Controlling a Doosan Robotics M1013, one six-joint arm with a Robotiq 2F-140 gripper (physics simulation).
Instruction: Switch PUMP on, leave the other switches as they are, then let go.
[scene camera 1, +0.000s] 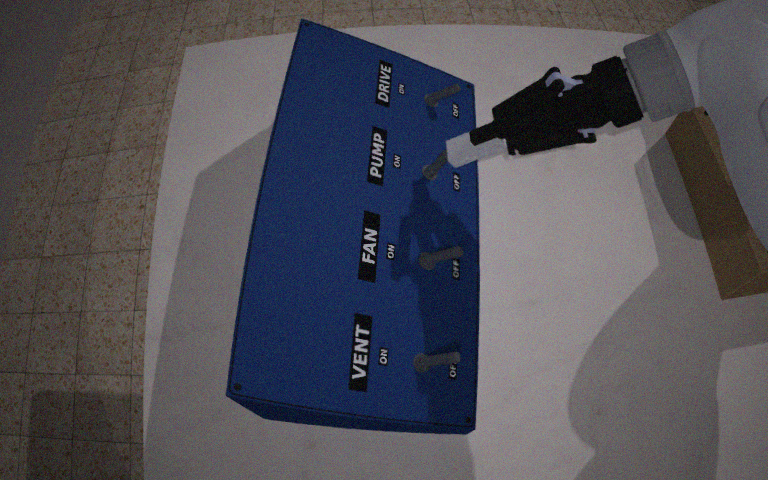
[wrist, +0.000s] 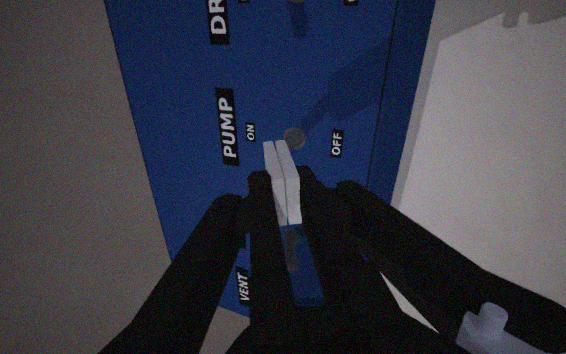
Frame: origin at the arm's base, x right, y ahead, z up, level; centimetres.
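Seen in the pictures: gripper, fingertip midpoint: (scene camera 1: 450, 154) (wrist: 275, 158).
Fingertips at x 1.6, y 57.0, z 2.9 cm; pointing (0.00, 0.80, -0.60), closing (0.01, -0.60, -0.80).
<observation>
Offsets run from my fingertips to a thing's middle. Level surfaces: height alone.
The blue switch panel @(dz -7.2, dx -5.1, dy +9.8 cm) (scene camera 1: 317, 186) (wrist: 170, 150) carries four grey levers. The PUMP lever @(dz -1.9, dx +0.1, dy +1.1 cm) (scene camera 1: 435, 166) (wrist: 295, 138) shows its base and lower part in the scene view, slanting up-right more steeply than the others; its tip is hidden behind the fingers. My gripper (scene camera 1: 453, 152) (wrist: 275, 158) is shut and empty, its pale fingertips at the PUMP lever's upper part, seemingly touching it. The DRIVE lever @(dz -2.4, dx +12.0, dy -0.7 cm) (scene camera 1: 442, 95), FAN lever @(dz -2.4, dx -11.9, dy +1.5 cm) (scene camera 1: 441, 256) and VENT lever @(dz -2.4, dx -23.8, dy +2.5 cm) (scene camera 1: 437, 360) lean toward their OFF labels.
The panel stands on a pale table @(dz -13.7 cm) (scene camera 1: 543, 271). A brown block (scene camera 1: 716, 209) lies by the arm's base at the right. The arm's shadow falls across the panel around the FAN lever. Tiled floor (scene camera 1: 73, 226) shows beyond the table.
</observation>
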